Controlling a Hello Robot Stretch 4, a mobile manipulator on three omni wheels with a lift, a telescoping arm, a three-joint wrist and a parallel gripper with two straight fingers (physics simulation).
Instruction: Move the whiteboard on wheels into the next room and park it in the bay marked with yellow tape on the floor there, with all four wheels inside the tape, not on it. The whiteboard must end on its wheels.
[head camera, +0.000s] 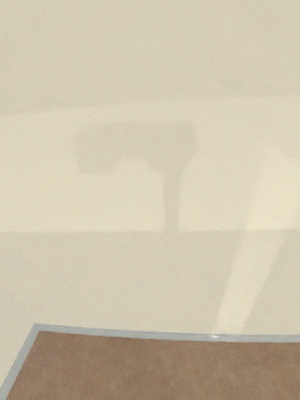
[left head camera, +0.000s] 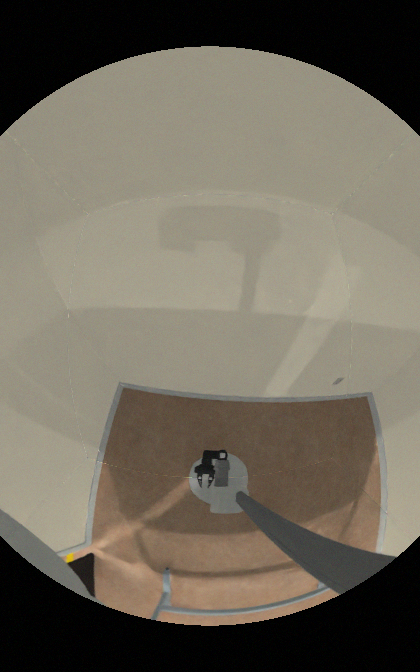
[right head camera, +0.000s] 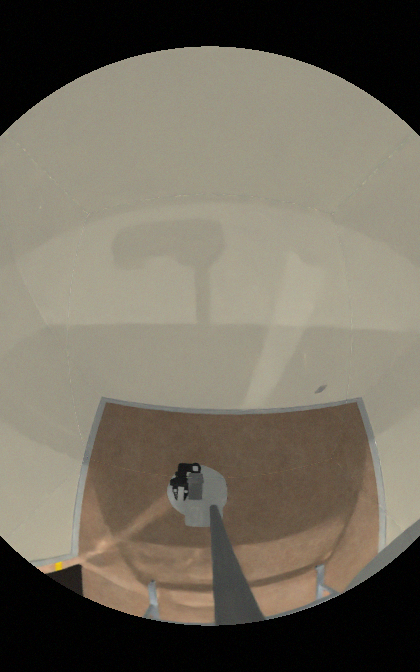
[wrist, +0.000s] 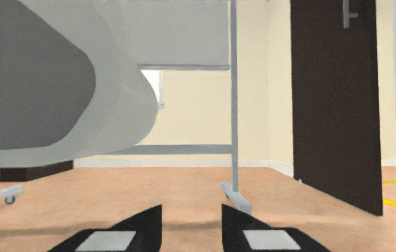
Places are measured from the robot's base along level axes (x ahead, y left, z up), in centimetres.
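Pixels of known places: gripper, between the fingertips: (right head camera: 179, 500) (wrist: 191, 223).
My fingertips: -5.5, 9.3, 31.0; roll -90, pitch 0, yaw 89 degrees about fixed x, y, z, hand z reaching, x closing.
Note:
Behind a point stands the place of what it marks, as x, y, z.
The whiteboard (wrist: 185, 37) @[-118.5, 7.3, 89.9] stands upright in the wrist view, its left part hidden behind the robot's own grey body. Its right foot rests on the floor, and a wheel shows at the left edge. In the left head view its lower rail (left head camera: 240, 611) shows at the bottom; in the right head view a foot (right head camera: 153, 595) shows. My gripper (wrist: 191, 223) @[-5.5, 9.3, 31.0] (left head camera: 205, 485) (right head camera: 180, 496) @[-5.5, 9.3, 31.0] is open, empty and apart from the whiteboard, low over the robot's base. Yellow tape (wrist: 390, 202) @[-131.4, 127.5, -2.6] (left head camera: 70, 557) (right head camera: 58, 566) shows in small pieces past the door; the bay's full outline is hidden.
The dark door (wrist: 335, 100) @[-136.5, 99.6, 58.5] (left head camera: 86, 574) (right head camera: 67, 581) stands right of the whiteboard in the wrist view. A plain wall (head camera: 125, 275) @[70.9, 18.3, 69.7] (left head camera: 200, 350) (right head camera: 175, 360) @[70.5, 10.8, 72.9] with a pale baseboard faces the head. The robot's mast (left head camera: 300, 540) (right head camera: 227, 575) @[-5.5, -9.6, 126.9] crosses both side head views.

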